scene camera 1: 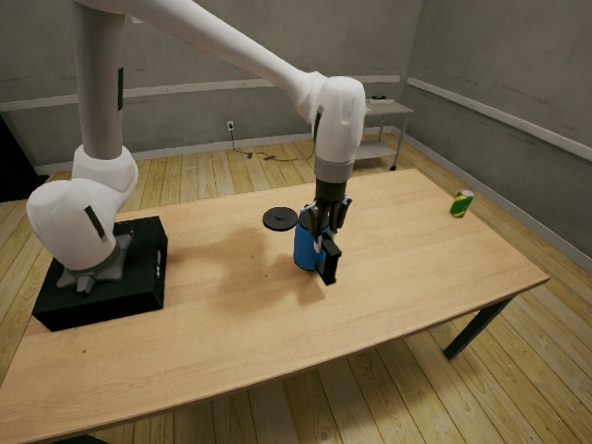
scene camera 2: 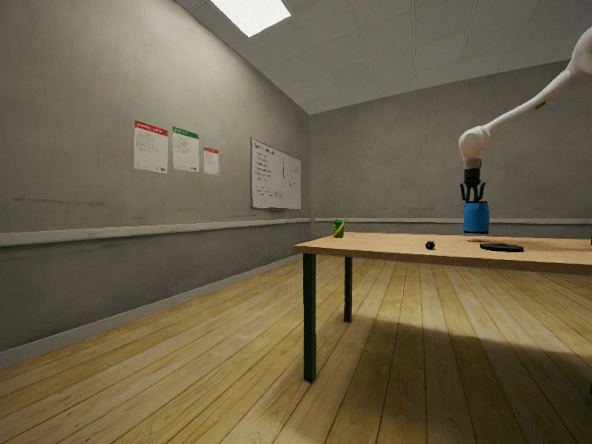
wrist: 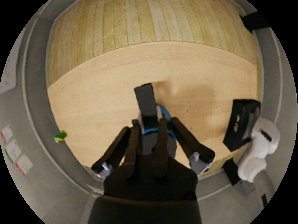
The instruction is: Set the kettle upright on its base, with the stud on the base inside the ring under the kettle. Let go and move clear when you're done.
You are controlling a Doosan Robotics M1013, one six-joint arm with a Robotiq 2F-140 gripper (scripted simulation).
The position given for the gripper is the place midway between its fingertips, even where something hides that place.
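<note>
The gripper (scene camera 1: 322, 248) is visible together with a blue kettle (scene camera 1: 305, 256). The kettle (scene camera 2: 476, 221) can be seen as well. The wrist view has the kettle (wrist: 144, 94) too, along with the gripper (wrist: 150, 112).
</note>
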